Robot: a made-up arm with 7 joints. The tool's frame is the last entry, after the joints. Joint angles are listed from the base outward. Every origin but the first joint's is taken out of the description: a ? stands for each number. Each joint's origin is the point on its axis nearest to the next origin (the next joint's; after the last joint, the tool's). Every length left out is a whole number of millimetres.
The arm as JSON. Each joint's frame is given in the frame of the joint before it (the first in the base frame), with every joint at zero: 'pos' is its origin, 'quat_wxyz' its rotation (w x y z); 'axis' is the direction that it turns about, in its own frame. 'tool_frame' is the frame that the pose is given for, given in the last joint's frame.
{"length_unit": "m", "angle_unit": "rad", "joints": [
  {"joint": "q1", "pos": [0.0, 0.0, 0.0], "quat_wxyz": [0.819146, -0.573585, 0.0, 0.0], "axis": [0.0, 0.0, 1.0]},
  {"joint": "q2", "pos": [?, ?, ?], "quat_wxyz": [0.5, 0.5, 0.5, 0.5], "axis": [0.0, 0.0, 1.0]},
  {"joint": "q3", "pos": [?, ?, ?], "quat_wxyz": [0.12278, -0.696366, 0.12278, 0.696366], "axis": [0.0, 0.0, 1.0]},
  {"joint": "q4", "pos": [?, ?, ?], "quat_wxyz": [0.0, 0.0, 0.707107, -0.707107], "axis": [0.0, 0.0, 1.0]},
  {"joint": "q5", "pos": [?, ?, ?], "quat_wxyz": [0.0, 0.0, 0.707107, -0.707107], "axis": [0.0, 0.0, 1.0]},
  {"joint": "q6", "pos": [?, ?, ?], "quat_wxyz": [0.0, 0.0, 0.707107, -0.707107], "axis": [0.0, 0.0, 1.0]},
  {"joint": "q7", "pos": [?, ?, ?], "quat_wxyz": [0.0, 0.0, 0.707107, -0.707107], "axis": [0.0, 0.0, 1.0]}
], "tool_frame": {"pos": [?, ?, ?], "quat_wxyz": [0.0, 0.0, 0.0, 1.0]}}
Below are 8 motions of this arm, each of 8 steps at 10 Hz.
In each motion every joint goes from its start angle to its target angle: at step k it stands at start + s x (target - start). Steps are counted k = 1, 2, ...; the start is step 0. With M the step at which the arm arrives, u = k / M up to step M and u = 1 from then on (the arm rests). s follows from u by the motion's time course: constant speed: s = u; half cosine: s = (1 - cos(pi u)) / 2; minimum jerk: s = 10 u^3 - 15 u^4 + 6 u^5.
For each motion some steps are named. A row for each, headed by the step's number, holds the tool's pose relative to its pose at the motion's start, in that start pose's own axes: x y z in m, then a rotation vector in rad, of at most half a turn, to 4 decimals.
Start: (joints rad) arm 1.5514 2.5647 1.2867 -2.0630 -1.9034 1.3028 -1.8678
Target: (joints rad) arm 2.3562 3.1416 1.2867 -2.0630 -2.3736 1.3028 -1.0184
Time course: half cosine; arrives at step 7
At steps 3, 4, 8:
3: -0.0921 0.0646 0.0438 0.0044 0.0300 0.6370
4: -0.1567 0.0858 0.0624 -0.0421 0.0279 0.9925
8: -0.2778 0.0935 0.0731 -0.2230 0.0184 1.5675

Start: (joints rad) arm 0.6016 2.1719 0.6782 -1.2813 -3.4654 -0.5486 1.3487
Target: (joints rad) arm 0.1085 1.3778 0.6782 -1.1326 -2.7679 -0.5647 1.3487
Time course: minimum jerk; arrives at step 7
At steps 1, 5, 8:
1: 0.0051 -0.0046 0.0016 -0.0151 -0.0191 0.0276
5: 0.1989 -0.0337 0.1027 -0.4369 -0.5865 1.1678
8: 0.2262 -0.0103 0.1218 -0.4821 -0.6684 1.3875

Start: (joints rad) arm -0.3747 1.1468 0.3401 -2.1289 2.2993 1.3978 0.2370
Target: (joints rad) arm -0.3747 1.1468 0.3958 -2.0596 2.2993 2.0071 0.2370
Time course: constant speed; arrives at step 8
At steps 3, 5, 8:
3: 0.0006 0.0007 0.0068 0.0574 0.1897 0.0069
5: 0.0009 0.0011 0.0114 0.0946 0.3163 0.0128
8: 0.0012 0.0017 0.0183 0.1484 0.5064 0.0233

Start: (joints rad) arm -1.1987 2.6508 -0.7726 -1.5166 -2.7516 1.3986 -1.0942
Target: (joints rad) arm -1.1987 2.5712 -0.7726 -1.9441 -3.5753 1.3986 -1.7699
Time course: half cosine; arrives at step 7
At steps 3, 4, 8:
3: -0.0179 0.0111 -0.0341 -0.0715 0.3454 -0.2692
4: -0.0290 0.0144 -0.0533 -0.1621 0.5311 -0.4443
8: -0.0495 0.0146 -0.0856 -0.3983 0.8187 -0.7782

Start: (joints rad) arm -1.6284 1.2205 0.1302 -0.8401 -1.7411 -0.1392 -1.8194
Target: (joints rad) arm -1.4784 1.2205 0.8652 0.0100 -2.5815 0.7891 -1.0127
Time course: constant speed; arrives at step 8
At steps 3, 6, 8:
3: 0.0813 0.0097 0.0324 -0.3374 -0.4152 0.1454
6: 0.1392 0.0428 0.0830 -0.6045 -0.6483 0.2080
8: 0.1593 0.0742 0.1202 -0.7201 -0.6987 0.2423

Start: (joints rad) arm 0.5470 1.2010 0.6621 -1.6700 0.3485 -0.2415 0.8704
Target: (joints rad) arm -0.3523 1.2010 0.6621 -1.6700 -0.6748 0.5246 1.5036
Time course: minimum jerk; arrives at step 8
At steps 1, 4, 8:
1: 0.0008 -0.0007 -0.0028 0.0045 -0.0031 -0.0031
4: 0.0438 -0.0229 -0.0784 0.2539 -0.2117 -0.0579
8: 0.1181 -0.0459 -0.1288 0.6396 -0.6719 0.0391

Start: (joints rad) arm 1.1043 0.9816 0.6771 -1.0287 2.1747 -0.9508 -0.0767
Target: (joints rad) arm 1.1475 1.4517 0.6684 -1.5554 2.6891 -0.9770 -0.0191
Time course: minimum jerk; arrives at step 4
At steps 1, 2, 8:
1: -0.0039 -0.0276 -0.0051 -0.0331 0.0300 0.0776
2: -0.0131 -0.1311 -0.0050 -0.1502 0.1988 0.3414
8: -0.0123 -0.2449 0.0346 -0.2671 0.5161 0.5726

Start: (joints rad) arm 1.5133 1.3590 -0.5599 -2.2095 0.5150 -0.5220 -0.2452
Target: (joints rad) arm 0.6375 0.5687 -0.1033 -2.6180 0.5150 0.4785 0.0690
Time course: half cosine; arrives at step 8
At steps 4, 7, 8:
4: 0.0523 0.0452 -0.1282 0.1574 -0.3137 -0.0810
7: 0.1428 0.0624 -0.1883 0.2496 -0.6216 -0.0677
8: 0.1503 0.0622 -0.1909 0.2539 -0.6470 -0.0619

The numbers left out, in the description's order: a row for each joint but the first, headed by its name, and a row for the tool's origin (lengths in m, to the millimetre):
q2: 0.0 0.0 0.0
q3: 0.287 -0.104 0.0
q4: -0.034 0.0 0.0
q5: -0.024 0.199 0.0
q6: 0.0 0.0 0.0
q7: 0.0 0.0 0.0
tool: 0.0 0.0 0.0

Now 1 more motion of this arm.
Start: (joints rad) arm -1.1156 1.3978 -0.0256 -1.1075 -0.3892 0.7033 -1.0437
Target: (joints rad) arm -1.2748 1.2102 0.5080 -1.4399 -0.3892 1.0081 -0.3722
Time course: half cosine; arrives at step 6
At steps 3, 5, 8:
3: -0.0316 0.0433 0.0121 -0.0027 0.1107 0.7193
5: -0.0696 0.0598 0.0264 -0.0032 0.2179 1.3387
8: -0.0757 0.0605 0.0290 -0.0031 0.2363 1.4339

